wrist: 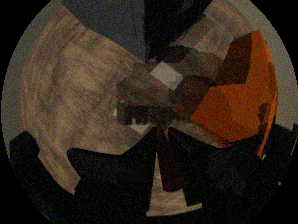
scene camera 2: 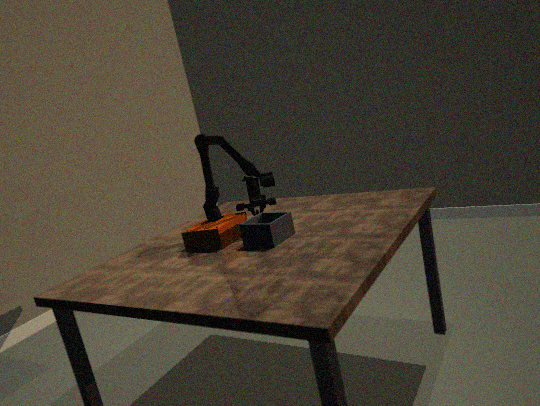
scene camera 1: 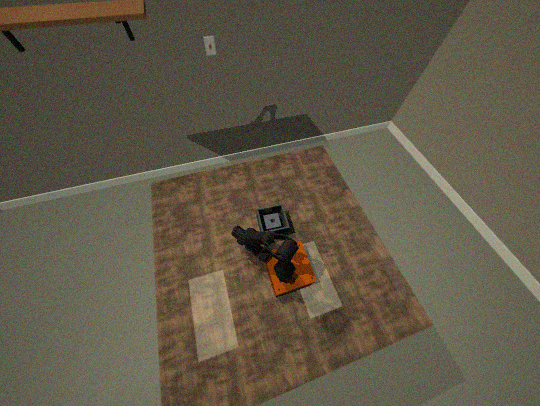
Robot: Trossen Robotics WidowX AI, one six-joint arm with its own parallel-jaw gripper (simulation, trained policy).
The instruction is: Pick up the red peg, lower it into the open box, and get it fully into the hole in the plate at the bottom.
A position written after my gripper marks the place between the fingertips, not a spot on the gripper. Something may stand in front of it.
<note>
I see my gripper [wrist: 162, 130] and a grey box [scene camera 2: 255, 232].
</note>
